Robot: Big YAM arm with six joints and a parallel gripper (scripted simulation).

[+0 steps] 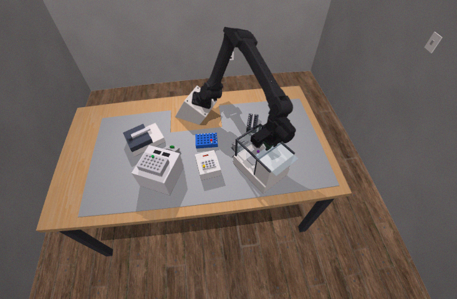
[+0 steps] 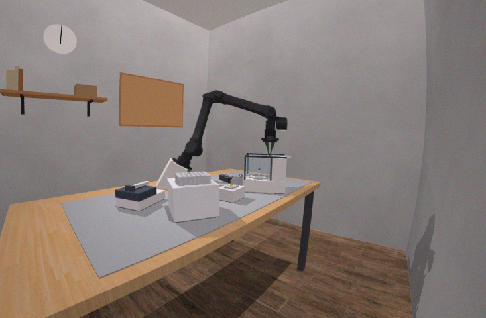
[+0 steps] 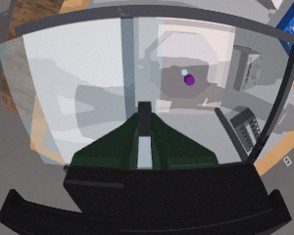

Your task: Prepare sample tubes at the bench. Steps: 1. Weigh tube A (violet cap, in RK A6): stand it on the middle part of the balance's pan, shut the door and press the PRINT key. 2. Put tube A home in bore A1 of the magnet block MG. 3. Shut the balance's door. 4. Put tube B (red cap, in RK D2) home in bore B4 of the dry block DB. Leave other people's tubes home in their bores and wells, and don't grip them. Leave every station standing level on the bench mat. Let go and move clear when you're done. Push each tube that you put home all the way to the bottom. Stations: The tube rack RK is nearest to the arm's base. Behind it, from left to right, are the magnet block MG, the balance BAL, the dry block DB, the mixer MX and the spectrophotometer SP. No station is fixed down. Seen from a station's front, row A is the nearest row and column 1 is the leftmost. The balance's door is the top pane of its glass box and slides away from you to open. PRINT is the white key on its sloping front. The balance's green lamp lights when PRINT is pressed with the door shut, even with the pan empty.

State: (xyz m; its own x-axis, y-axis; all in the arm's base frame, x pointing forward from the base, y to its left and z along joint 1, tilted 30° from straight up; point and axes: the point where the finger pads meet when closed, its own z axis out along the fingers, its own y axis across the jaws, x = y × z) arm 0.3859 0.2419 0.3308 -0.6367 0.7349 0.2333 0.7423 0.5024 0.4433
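The balance door is 20 mm ahead of my hand, 20 mm to the left of it and 10 mm below it. From my hand the other things lie so: yellow-capped tube: 30 mm ahead, 310 mm to the right, 160 mm below; dry block: 20 mm behind, 300 mm to the right, 190 mm below; magnet block: 340 mm behind, 50 mm to the right, 200 mm below.
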